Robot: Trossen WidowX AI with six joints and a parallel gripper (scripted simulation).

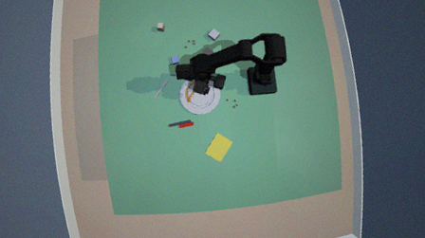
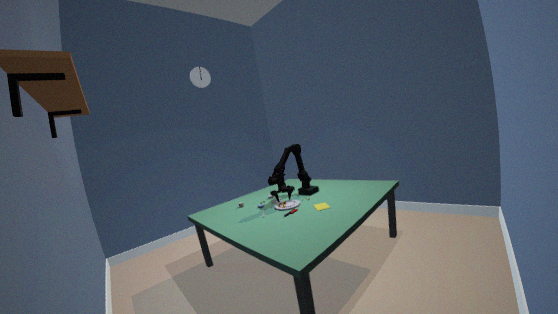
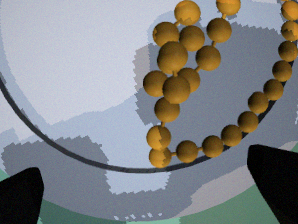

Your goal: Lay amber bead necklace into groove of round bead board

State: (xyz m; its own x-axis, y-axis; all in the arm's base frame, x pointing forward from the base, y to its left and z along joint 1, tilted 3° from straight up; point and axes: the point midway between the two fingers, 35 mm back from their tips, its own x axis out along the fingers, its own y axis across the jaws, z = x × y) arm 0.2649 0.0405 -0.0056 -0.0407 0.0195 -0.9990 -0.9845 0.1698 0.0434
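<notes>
The round grey bead board lies 20 mm ahead of my gripper tip, 60 mm to the left of it and 10 mm below it. From my gripper tip the other things lie so: grey rod: 220 mm ahead, 50 mm to the left, 20 mm below; blue block: 160 mm ahead, 100 mm to the right, 10 mm below; grey plate: 120 mm to the right, 20 mm below.
</notes>
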